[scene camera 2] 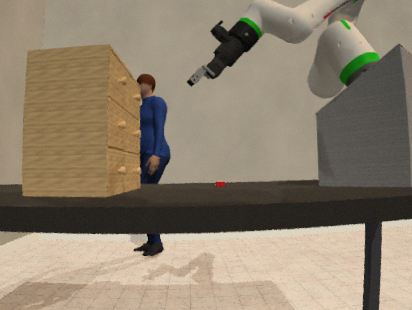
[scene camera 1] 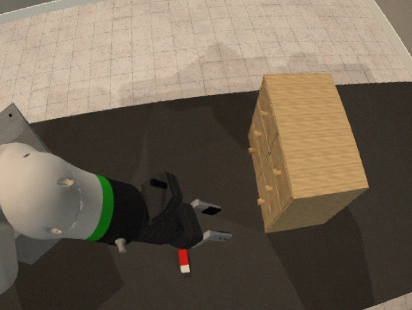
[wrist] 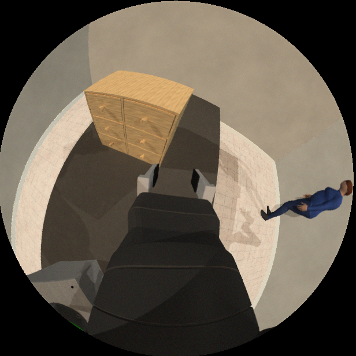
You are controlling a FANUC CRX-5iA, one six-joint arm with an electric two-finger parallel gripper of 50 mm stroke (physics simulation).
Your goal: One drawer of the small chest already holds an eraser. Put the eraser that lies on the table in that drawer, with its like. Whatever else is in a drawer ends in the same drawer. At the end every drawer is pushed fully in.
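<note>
The eraser (scene camera 1: 184, 261) (scene camera 2: 220, 184), red with a white end, lies flat on the dark table. It does not show in the wrist view. The wooden chest (scene camera 1: 315, 135) (scene camera 2: 67, 122) (wrist: 142, 87) has six drawers in two columns of three, each with a round knob, and all look pushed in. What the drawers hold is hidden. My gripper (scene camera 1: 216, 223) (scene camera 2: 190, 82) (wrist: 175, 173) is open and empty. It hangs high above the table, in front of the chest's drawer side and apart from it, higher than the eraser.
The dark table (scene camera 1: 165, 135) (scene camera 2: 200, 215) (wrist: 75, 200) has a curved edge. The grey robot pedestal (scene camera 1: 12, 122) (scene camera 2: 365, 130) (wrist: 70, 280) stands on the side opposite the chest. A person in blue (scene camera 2: 155, 125) (wrist: 320, 202) stands on the floor beyond the table.
</note>
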